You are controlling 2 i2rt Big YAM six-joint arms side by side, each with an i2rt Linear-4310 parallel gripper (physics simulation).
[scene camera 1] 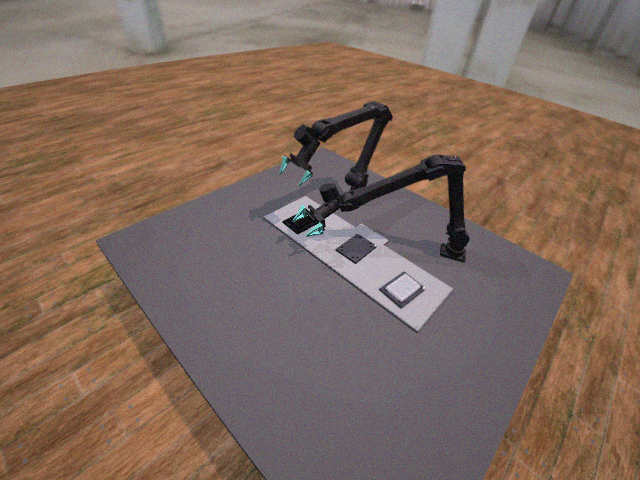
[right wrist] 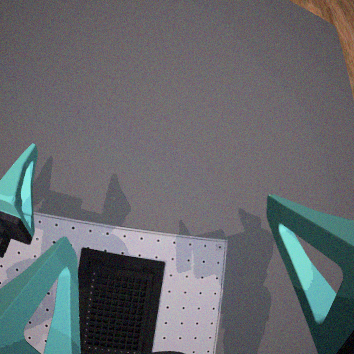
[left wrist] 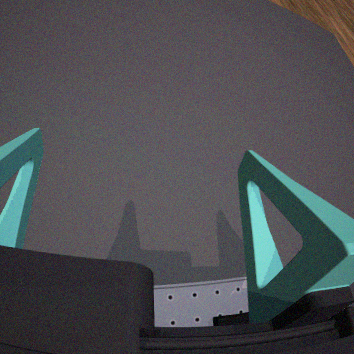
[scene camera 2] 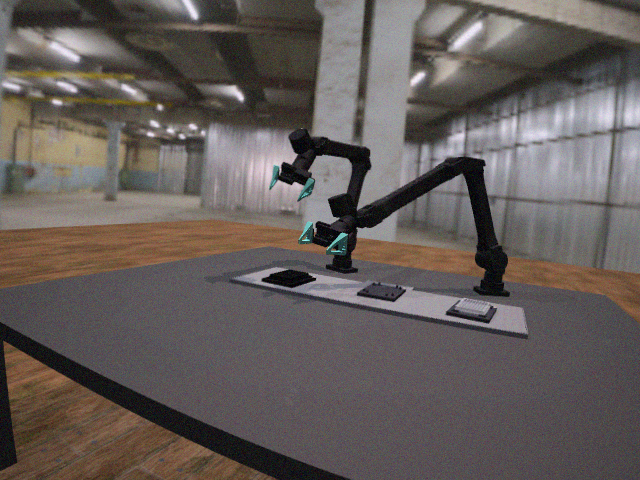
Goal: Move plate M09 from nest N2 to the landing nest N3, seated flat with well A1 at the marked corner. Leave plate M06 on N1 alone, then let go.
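Observation:
A black well plate (scene camera 1: 296,223) (scene camera 2: 289,274) (right wrist: 120,310) sits on a black nest at the board's far left end. A white well plate (scene camera 1: 404,285) (scene camera 2: 471,307) sits on a dark nest at the right end. The middle nest (scene camera 1: 356,248) (scene camera 2: 381,291) is bare, with small posts at its corners. No plate or nest labels or A1 marks are readable. My left gripper (scene camera 1: 300,227) (scene camera 2: 313,248) (left wrist: 142,148) is open and empty, tilted above the board near the black plate. My right gripper (scene camera 1: 289,179) (scene camera 2: 284,194) (right wrist: 168,227) is open and empty, higher and farther back.
The light perforated board (scene camera 1: 434,297) (scene camera 2: 509,320) (left wrist: 180,305) (right wrist: 190,320) carries all three nests on the grey table top (scene camera 1: 310,387) (scene camera 2: 258,377). A light tab adjoins its back edge by the middle nest. The two grippers are close together, and part of the left one shows in the right wrist view.

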